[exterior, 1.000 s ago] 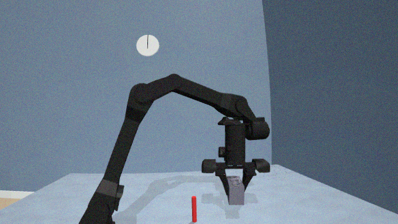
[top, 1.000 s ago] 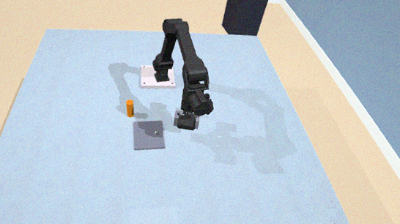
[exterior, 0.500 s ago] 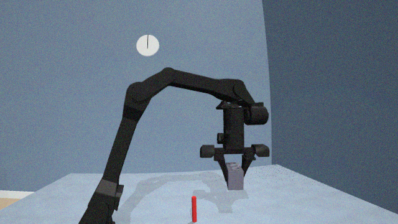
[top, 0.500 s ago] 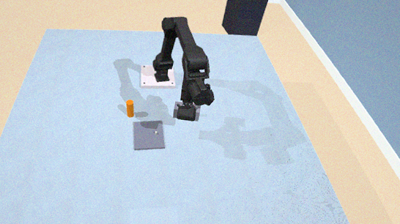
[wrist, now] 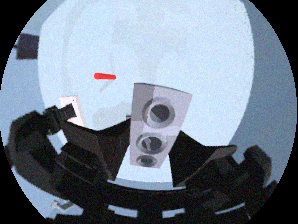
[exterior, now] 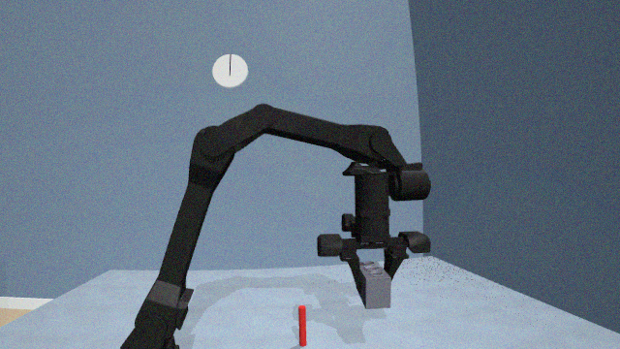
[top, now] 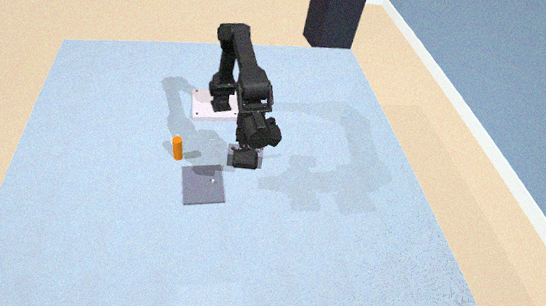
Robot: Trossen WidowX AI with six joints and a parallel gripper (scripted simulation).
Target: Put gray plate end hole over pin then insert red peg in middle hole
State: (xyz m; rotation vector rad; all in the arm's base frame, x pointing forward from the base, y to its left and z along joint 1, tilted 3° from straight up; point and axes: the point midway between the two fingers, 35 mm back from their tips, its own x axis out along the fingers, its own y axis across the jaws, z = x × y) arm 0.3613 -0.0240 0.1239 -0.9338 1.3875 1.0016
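The gray square base lies 12 cm below my gripper tip, 9 cm to the right of it and 3 cm behind it. Round my gripper tip: plate (3 cm above).
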